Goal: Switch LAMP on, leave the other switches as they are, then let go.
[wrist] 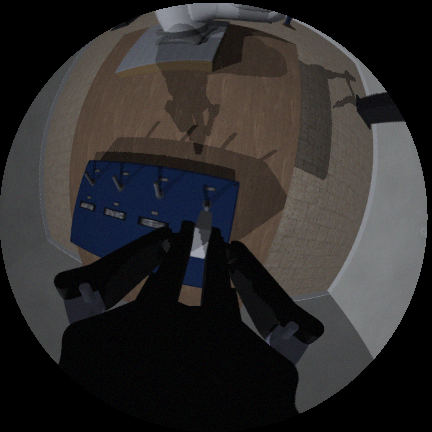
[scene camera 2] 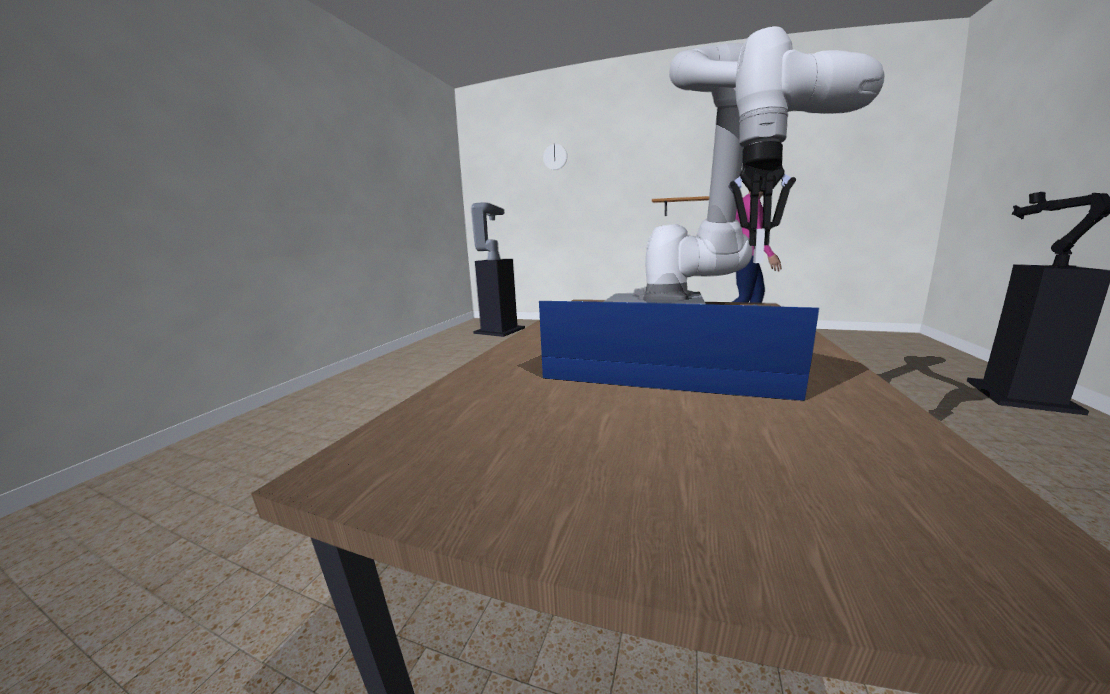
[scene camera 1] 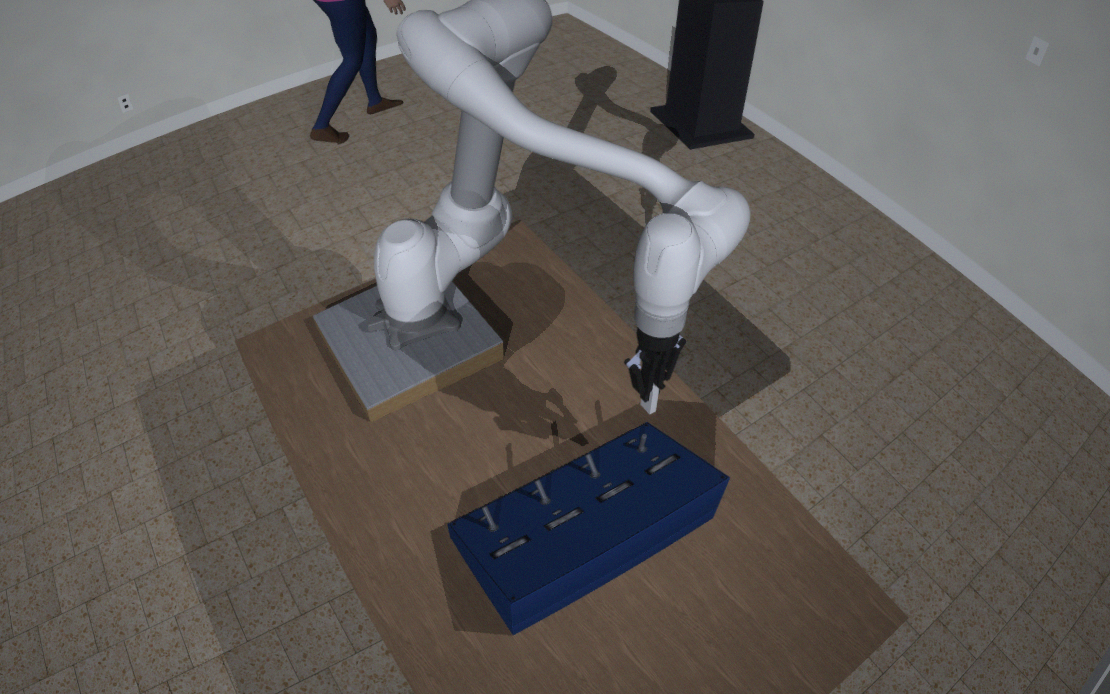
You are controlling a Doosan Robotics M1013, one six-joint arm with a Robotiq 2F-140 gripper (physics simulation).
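Seen in the pictures: gripper, fingertip midpoint: (wrist: 204, 220) (scene camera 2: 758, 262) (scene camera 1: 648, 408); arm's base, origin of the base link: (wrist: 186, 33) (scene camera 2: 666, 296) (scene camera 1: 417, 316).
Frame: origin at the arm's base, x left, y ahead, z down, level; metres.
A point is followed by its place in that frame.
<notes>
A blue switch box (scene camera 1: 605, 544) @[y 0.794, x 0.130, z -0.106 m] (scene camera 2: 677, 343) @[y 0.801, x 0.194, z -0.037 m] (wrist: 135, 200) @[y 0.642, x 0.147, z -0.043 m] carries a row of grey levers, each beside a name plate; the lettering is too small or dark to read, so the frames do not show which is LAMP. The end lever (scene camera 1: 642, 442) @[y 0.592, x 0.317, z -0.063 m] (wrist: 206, 205) @[y 0.583, x 0.319, z -0.080 m] looks shorter and tilts differently from the levers (scene camera 1: 592, 465) @[y 0.598, x 0.199, z -0.055 m] (scene camera 1: 541, 491) @[y 0.615, x 0.080, z -0.055 m] (scene camera 1: 489, 518) @[y 0.634, x -0.038, z -0.055 m], which lean alike. Its name plate (scene camera 1: 663, 464) @[y 0.657, x 0.332, z -0.062 m] is hidden behind the fingers in the wrist view. My gripper (scene camera 1: 649, 399) @[y 0.584, x 0.318, z -0.171 m] (scene camera 2: 760, 245) @[y 0.584, x 0.318, z -0.171 m] (wrist: 204, 220) @[y 0.584, x 0.318, z -0.171 m] is shut and empty, raised above the box near that end lever, apart from it.
The box stands on the wooden table (scene camera 1: 392, 491) @[y 0.436, x -0.197, z 0.057 m] (scene camera 2: 622, 474) @[y 1.096, x 0.190, z 0.057 m] (wrist: 130, 110) @[y 0.389, x -0.043, z 0.057 m]. The arm's base plate (scene camera 1: 392, 368) @[y 0.144, x -0.105, z 0.001 m] (wrist: 140, 50) @[y 0.120, x -0.138, z 0.003 m] is behind it. A person (scene camera 1: 347, 57) (scene camera 2: 749, 274) stands beyond the table. Dark pedestals (scene camera 1: 712, 73) (scene camera 2: 1043, 335) (scene camera 2: 496, 294) stand on the floor.
</notes>
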